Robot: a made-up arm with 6 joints.
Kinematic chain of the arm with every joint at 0, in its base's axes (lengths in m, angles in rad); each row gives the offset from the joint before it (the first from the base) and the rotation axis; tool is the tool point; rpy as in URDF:
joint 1: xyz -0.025 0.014 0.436 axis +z
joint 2: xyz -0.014 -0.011 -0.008 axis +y
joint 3: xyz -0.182 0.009 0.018 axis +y
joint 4: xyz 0.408 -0.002 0.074 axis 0.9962 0 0.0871
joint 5: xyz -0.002 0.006 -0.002 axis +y
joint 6: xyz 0.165 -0.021 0.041 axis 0.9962 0 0.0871
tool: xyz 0 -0.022 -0.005 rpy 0.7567 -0.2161 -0.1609
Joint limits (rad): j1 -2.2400..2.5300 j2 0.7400..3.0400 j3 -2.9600..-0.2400 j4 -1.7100..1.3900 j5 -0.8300..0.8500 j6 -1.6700..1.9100
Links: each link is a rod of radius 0.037 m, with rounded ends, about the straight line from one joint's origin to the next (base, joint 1, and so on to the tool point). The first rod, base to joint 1, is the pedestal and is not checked.
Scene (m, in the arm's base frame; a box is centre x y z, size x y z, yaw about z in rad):
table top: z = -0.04
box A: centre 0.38 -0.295 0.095 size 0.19 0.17 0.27 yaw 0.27
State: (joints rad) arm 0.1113 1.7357 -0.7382 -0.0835 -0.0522 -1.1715
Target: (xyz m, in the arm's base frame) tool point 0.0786 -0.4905 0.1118
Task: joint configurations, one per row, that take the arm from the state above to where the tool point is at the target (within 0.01 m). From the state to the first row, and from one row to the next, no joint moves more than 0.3 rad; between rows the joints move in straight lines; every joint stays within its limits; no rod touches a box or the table.
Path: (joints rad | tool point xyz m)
1: -0.1099 1.7540 -0.5721 0.0677 -0.0729 -1.2881 | 0.3516 -0.0614 0.1357
2: -0.3311 1.7723 -0.4061 0.2190 -0.0936 -1.4048 | 0.2396 -0.1195 0.0805
3: -0.5522 1.7906 -0.2400 0.3702 -0.1143 -1.5214 | 0.1165 -0.1287 0.0431
4: -0.7974 1.8595 -0.5030 0.1863 -0.1126 -1.2913 | 0.1663 -0.2407 0.0795
5: -1.0426 1.9284 -0.7661 0.0024 -0.1109 -1.0612 | 0.1596 -0.3702 0.1352
6: -1.1728 2.1346 -1.0130 0.0090 -0.0801 -1.1001 | 0.1267 -0.4343 0.1263
7: -1.3031 2.3408 -1.2599 0.0155 -0.0494 -1.1390 | 0.0786 -0.4905 0.1118

